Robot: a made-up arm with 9 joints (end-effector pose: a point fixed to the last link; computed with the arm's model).
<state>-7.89 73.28 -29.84 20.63 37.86 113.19 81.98 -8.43 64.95</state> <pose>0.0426 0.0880 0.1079 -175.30 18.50 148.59</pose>
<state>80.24 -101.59 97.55 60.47 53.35 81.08 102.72 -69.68 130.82</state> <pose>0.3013 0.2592 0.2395 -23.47 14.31 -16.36</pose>
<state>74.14 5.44 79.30 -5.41 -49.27 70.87 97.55 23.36 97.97</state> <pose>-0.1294 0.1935 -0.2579 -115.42 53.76 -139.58</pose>
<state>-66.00 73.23 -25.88 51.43 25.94 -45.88 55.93 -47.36 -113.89</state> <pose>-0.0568 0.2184 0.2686 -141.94 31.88 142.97</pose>
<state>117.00 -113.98 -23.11 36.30 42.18 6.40 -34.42 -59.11 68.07</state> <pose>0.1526 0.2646 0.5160 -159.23 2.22 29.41</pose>
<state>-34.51 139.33 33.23 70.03 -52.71 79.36 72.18 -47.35 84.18</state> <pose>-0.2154 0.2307 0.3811 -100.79 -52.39 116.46</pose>
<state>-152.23 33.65 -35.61 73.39 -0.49 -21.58 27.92 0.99 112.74</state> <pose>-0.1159 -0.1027 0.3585 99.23 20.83 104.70</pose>
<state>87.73 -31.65 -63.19 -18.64 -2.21 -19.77 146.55 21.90 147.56</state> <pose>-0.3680 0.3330 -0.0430 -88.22 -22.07 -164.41</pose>
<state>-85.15 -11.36 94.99 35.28 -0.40 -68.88 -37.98 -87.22 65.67</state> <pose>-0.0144 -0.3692 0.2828 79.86 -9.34 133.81</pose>
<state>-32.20 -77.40 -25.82 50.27 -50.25 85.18 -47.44 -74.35 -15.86</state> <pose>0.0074 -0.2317 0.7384 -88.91 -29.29 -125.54</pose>
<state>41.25 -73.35 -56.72 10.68 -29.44 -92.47 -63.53 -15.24 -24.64</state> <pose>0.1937 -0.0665 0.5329 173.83 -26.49 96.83</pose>
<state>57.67 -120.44 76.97 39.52 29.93 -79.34 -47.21 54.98 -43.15</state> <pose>0.3291 0.3478 0.2997 -0.20 -66.60 22.11</pose>
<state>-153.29 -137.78 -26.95 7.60 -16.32 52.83 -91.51 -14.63 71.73</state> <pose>-0.3390 0.2079 0.4262 7.20 23.55 91.18</pose>
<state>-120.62 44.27 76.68 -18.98 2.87 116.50 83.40 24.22 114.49</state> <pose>0.5747 -0.4388 0.3625 86.96 28.60 -65.53</pose>
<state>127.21 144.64 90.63 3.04 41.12 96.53 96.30 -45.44 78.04</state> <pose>0.2769 -0.0864 0.6522 55.78 22.32 -11.59</pose>
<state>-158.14 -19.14 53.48 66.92 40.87 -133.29 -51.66 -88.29 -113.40</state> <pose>-0.3031 -0.6207 0.2855 -52.20 -5.86 -62.89</pose>
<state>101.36 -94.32 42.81 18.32 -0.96 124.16 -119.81 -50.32 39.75</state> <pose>-0.1102 0.2154 0.3211 12.04 -14.48 -158.61</pose>
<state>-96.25 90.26 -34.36 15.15 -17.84 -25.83 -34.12 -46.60 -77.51</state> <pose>0.2288 -0.1055 0.4677 -136.41 -5.09 -11.58</pose>
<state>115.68 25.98 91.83 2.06 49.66 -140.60 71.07 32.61 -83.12</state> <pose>-0.1941 -0.3023 0.5375 169.85 10.35 100.98</pose>
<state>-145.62 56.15 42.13 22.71 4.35 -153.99 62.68 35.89 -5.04</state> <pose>0.1470 -0.0836 0.4757 91.49 32.07 1.19</pose>
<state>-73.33 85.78 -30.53 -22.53 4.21 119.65 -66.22 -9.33 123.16</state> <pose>0.0867 -0.1714 -0.1485 -41.54 20.22 -109.47</pose>
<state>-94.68 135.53 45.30 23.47 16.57 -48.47 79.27 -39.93 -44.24</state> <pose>-0.1637 0.1892 0.1282 1.01 39.74 -40.25</pose>
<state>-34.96 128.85 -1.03 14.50 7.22 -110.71 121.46 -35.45 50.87</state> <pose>-0.1821 0.1333 0.2926 59.24 19.90 49.07</pose>
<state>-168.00 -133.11 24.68 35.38 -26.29 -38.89 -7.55 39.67 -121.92</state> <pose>-0.6808 -0.0948 0.5053 85.38 0.58 122.92</pose>
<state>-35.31 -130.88 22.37 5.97 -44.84 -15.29 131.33 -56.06 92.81</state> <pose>0.0350 0.0663 0.7257 45.54 -8.06 44.54</pose>
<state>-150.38 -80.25 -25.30 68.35 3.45 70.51 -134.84 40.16 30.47</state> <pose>-0.4461 -0.2422 0.2360 -22.68 8.16 123.00</pose>
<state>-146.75 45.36 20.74 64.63 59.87 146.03 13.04 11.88 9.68</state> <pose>0.2379 -0.3240 0.4348 -155.07 47.47 133.73</pose>
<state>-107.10 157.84 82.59 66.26 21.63 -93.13 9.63 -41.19 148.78</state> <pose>0.1473 0.3740 0.7030 74.83 -54.48 -9.71</pose>
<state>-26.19 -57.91 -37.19 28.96 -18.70 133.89 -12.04 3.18 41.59</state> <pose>0.2977 -0.1542 0.6226 59.60 40.66 -14.96</pose>
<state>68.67 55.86 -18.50 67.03 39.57 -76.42 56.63 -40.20 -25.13</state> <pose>-0.0301 -0.3699 0.2036 -141.57 58.10 -69.83</pose>
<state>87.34 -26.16 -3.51 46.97 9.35 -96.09 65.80 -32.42 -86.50</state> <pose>-0.0524 -0.2339 0.2133 -96.67 22.18 -35.58</pose>
